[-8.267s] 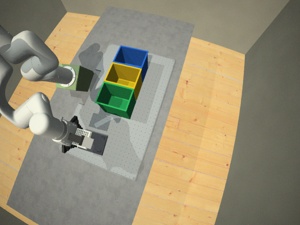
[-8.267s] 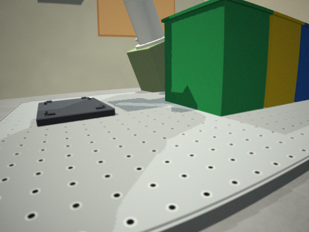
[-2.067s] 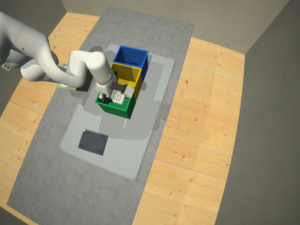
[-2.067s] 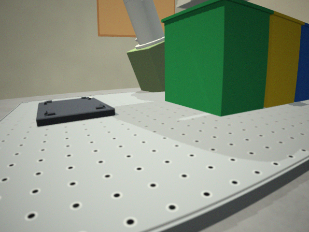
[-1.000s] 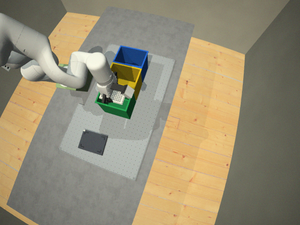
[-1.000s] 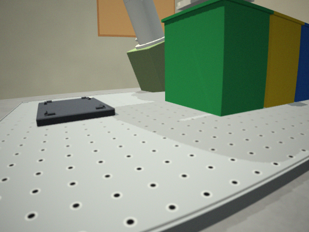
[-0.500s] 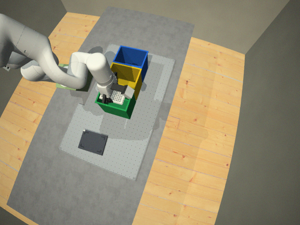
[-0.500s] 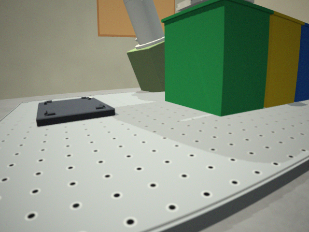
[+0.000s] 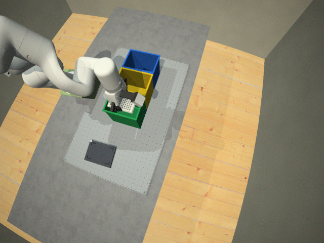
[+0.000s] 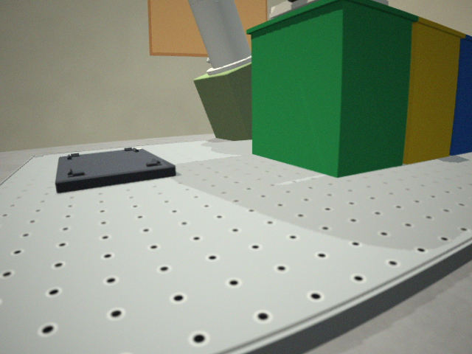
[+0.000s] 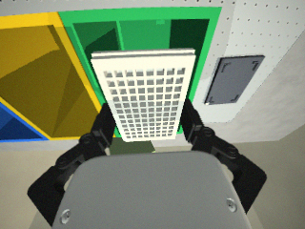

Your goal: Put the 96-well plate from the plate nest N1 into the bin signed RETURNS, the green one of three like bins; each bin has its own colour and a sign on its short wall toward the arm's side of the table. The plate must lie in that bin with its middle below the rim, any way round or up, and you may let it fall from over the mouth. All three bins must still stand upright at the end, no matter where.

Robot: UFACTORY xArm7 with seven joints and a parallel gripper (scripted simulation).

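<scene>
My gripper is now 10 mm above the white 96-well plate. From my hand the other things lie so: yellow bin: 10 mm ahead, 130 mm to the left, 120 mm below; then green bin: 120 mm below; then blue bin: 30 mm ahead, 260 mm to the left, 120 mm below.
</scene>
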